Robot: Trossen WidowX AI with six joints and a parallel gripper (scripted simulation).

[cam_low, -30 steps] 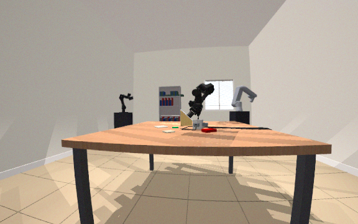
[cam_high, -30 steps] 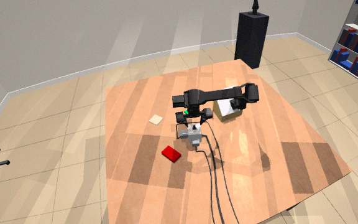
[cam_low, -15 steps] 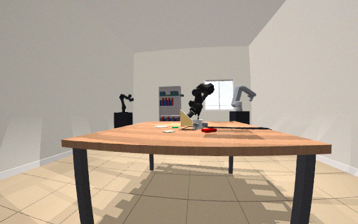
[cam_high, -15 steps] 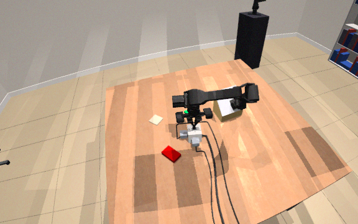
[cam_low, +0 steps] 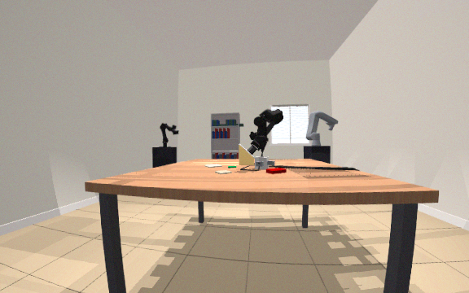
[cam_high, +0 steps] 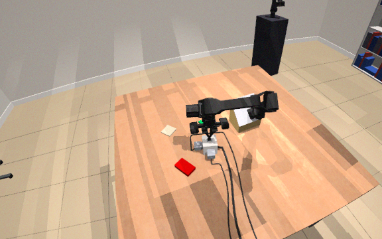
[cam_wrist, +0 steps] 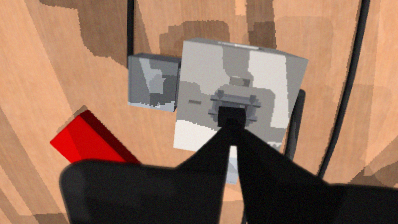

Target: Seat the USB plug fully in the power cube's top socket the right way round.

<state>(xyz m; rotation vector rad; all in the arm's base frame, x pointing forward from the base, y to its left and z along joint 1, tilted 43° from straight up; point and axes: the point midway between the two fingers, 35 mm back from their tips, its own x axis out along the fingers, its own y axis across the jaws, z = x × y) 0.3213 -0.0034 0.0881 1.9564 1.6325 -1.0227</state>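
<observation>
Right now my gripper tip is 40 mm above the USB socket. Round my gripper tip: green piece (50 mm behind, 200 mm to the right, 100 mm below); then red block (170 mm ahead, 50 mm to the left, 100 mm below); then black USB plug (20 mm below).
</observation>
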